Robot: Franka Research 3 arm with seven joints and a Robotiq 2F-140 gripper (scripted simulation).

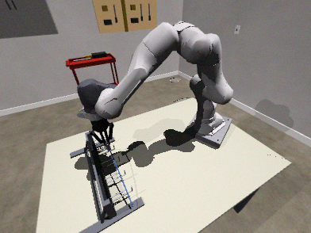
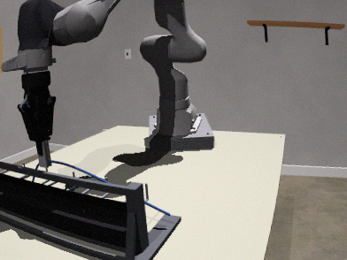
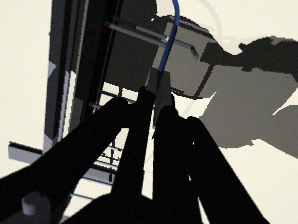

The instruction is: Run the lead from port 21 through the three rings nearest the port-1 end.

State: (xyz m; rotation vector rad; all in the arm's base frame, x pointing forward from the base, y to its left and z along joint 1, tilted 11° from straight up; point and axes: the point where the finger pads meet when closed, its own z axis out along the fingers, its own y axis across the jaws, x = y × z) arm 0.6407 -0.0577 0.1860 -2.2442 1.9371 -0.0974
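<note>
Now: the dark rack 8 cm below my hand, 8 cm ahead of it and 7 cm to the left of it.
</note>
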